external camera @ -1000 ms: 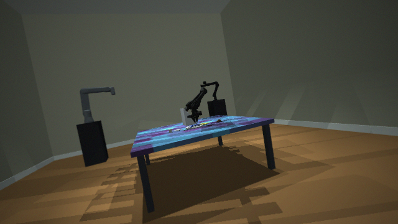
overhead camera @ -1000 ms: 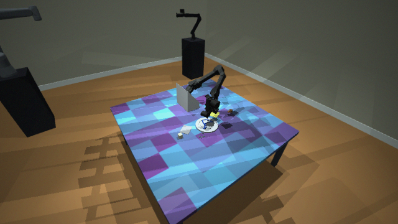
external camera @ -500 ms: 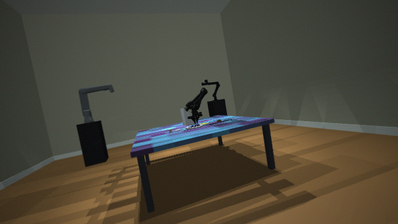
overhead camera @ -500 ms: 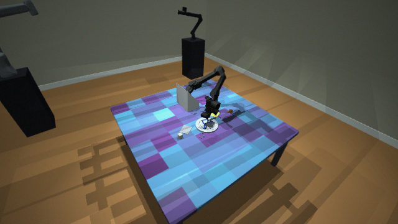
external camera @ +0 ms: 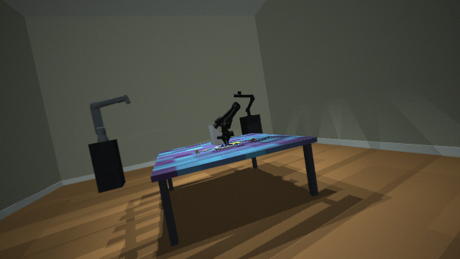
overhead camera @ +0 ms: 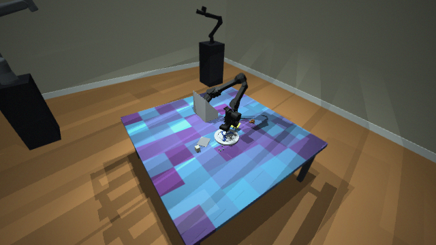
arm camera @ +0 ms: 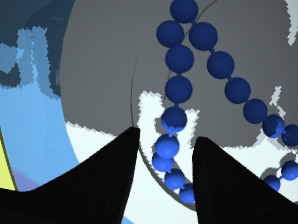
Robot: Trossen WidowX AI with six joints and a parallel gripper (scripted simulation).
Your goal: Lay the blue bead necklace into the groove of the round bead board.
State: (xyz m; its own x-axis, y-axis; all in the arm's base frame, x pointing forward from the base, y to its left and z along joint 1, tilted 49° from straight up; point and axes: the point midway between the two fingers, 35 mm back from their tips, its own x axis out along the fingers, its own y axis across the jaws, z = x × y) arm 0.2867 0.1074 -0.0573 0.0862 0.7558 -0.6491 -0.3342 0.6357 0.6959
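My gripper tip is 4 cm to the left of the round white bead board, 4 cm short of it and 1 cm above it. Also, from my gripper tip: cream cube 32 cm to the right, 2 cm ahead; then yellow patch 12 cm to the left, 6 cm behind, 1 cm below; then flat grey square 22 cm to the right, 3 cm behind, 1 cm below.
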